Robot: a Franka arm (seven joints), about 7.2 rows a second.
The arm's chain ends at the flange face. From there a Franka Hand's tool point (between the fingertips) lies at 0.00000 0.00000 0.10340 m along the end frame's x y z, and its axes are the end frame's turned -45 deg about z.
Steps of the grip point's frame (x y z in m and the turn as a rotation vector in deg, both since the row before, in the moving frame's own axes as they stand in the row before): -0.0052 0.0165 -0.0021 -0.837 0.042 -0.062; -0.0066 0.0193 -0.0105 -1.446 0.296 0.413; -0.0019 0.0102 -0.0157 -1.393 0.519 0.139
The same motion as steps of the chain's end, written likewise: 0.0069 0.0143 -0.0021 -0.562 0.622 -0.062; 0.0068 0.0168 -0.0105 -0.813 1.232 0.413; 0.0034 0.0074 -0.0157 -0.618 1.352 0.139
